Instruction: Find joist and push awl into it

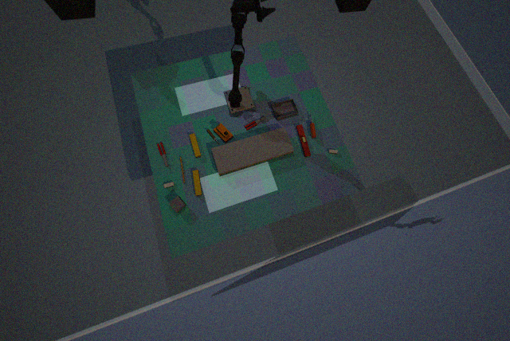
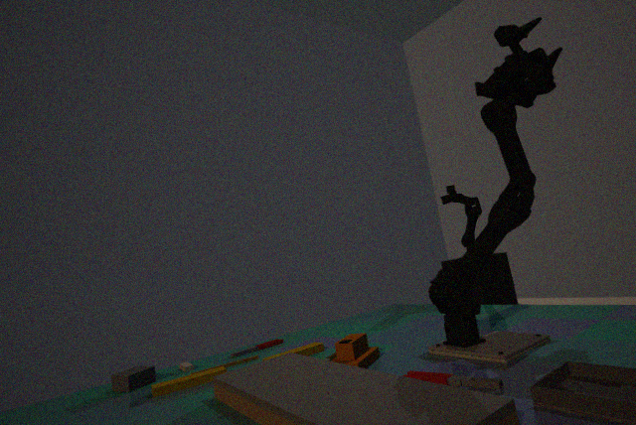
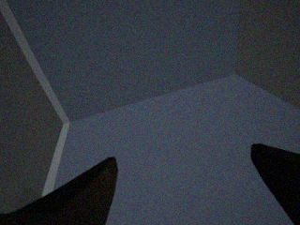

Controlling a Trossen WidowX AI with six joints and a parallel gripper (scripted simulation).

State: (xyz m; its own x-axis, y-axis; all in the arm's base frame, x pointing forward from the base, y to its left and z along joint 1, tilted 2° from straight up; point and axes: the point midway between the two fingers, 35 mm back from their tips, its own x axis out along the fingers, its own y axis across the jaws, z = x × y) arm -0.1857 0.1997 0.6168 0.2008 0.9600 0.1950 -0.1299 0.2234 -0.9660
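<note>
The stud finder lies 42 cm ahead of my gripper tip, 34 cm to the right of it and 58 cm below it. Round my gripper tip: red level (54 cm ahead, 19 cm to the left, 61 cm below); grey tray (29 cm ahead, 11 cm to the left, 61 cm below); brown-handled awl (43 cm ahead, 42 cm to the right, 62 cm below).
</note>
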